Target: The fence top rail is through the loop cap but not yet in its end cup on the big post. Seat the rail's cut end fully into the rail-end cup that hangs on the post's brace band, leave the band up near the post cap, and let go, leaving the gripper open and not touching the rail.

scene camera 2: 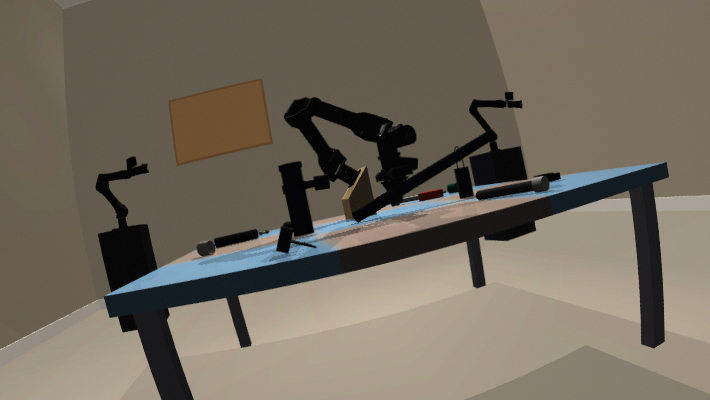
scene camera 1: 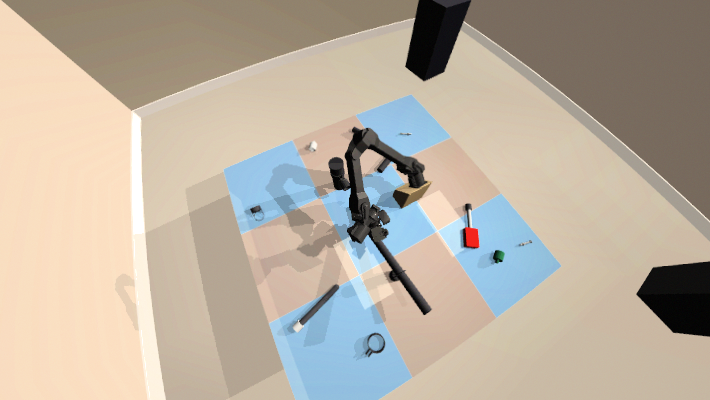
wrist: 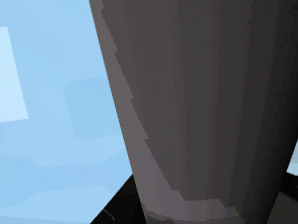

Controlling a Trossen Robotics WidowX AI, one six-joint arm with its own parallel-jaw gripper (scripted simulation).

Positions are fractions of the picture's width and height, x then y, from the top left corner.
Labels:
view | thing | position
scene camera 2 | my gripper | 0.56, 0.51
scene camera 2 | dark top rail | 0.59, 0.45
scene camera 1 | dark top rail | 0.59, 0.75
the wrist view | my gripper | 0.62, 0.76
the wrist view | dark top rail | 0.67, 0.44

